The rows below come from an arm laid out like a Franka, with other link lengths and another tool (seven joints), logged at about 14 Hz.
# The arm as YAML. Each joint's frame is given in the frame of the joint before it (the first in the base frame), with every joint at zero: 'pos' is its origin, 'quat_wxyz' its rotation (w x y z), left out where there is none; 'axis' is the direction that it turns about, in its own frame. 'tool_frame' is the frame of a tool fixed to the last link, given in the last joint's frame.
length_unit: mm
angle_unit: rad
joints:
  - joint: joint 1
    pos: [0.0, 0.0, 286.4]
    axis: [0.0, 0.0, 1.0]
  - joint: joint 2
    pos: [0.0, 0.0, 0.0]
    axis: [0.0, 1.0, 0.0]
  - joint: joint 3
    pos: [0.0, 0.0, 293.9]
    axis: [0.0, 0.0, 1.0]
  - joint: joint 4
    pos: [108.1, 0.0, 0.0]
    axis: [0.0, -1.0, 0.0]
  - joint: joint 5
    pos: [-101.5, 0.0, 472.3]
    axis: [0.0, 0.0, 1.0]
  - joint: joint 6
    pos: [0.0, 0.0, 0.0]
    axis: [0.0, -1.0, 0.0]
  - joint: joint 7
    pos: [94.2, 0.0, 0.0]
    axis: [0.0, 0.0, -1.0]
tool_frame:
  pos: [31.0, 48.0, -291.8]
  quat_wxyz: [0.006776, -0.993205, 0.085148, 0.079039]
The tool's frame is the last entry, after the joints.
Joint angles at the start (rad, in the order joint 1, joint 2, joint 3, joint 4, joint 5, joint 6, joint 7): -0.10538, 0.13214, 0.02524, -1.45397, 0.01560, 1.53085, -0.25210
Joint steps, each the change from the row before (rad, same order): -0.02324, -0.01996, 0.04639, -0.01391, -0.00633, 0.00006, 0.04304; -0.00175, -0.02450, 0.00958, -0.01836, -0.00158, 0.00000, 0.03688; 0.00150, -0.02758, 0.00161, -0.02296, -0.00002, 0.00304, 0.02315; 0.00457, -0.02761, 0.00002, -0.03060, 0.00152, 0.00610, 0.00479; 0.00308, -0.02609, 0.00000, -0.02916, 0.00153, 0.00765, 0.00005; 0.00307, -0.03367, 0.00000, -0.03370, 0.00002, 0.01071, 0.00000
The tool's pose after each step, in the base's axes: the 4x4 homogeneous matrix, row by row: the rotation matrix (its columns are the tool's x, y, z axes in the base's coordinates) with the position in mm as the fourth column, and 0 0 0 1 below. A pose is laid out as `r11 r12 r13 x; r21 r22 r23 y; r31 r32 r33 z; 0 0 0 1`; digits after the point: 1 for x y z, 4 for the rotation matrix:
0.9785 -0.0195 -0.2051 715.6; -0.0152 -0.9996 0.0227 14.4; -0.2055 -0.0191 -0.9785 367.6; 0 0 0 1
0.9788 -0.0483 -0.1992 711.7; -0.0444 -0.9987 0.0242 19.1; -0.2001 -0.0148 -0.9797 374.2; 0 0 0 1
0.9791 -0.0681 -0.1918 706.8; -0.0646 -0.9976 0.0248 21.3; -0.1930 -0.0119 -0.9811 380.5; 0 0 0 1
0.9796 -0.0682 -0.1889 700.2; -0.0649 -0.9976 0.0238 25.4; -0.1901 -0.0110 -0.9817 382.7; 0 0 0 1
0.9806 -0.0652 -0.1846 694.2; -0.0621 -0.9978 0.0224 28.4; -0.1857 -0.0105 -0.9826 384.6; 0 0 0 1
0.9827 -0.0622 -0.1744 687.4; -0.0598 -0.9980 0.0188 31.1; -0.1752 -0.0080 -0.9845 389.1; 0 0 0 1

